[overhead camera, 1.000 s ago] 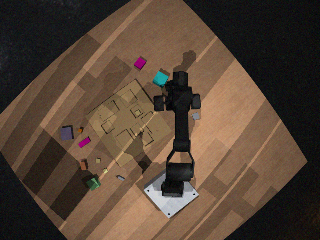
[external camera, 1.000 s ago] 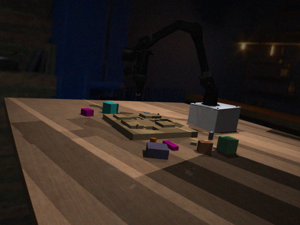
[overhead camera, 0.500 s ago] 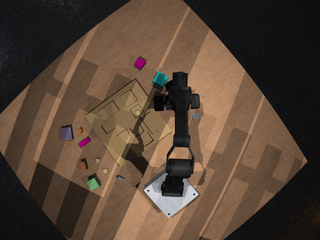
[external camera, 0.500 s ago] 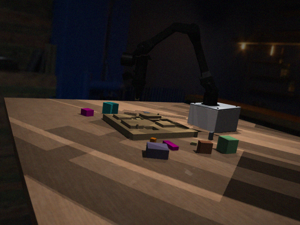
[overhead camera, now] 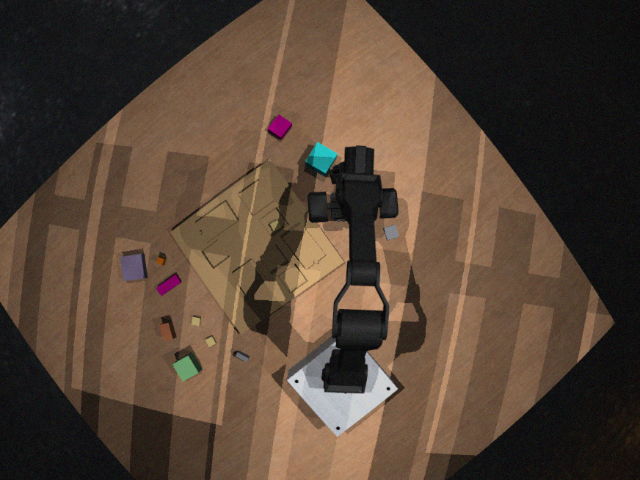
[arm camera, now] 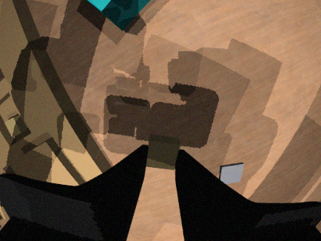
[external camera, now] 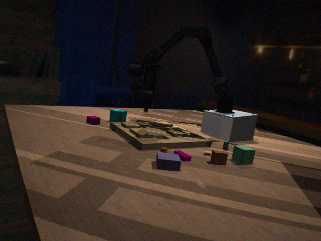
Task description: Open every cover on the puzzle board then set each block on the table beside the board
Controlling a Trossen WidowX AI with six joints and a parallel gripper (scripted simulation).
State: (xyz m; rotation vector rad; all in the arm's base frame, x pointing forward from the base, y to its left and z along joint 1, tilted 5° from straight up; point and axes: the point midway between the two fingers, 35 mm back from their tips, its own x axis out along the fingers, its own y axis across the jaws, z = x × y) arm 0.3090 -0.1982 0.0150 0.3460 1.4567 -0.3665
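My gripper tip is 40 mm short of the tan puzzle board, 220 mm to the right of it and 40 mm above it. Also, from my gripper tip: teal cube: 130 mm ahead, 30 mm below; magenta cube: 250 mm ahead, 40 mm to the left, 50 mm below; grey tile: 100 mm behind, 60 mm to the right, 60 mm below.
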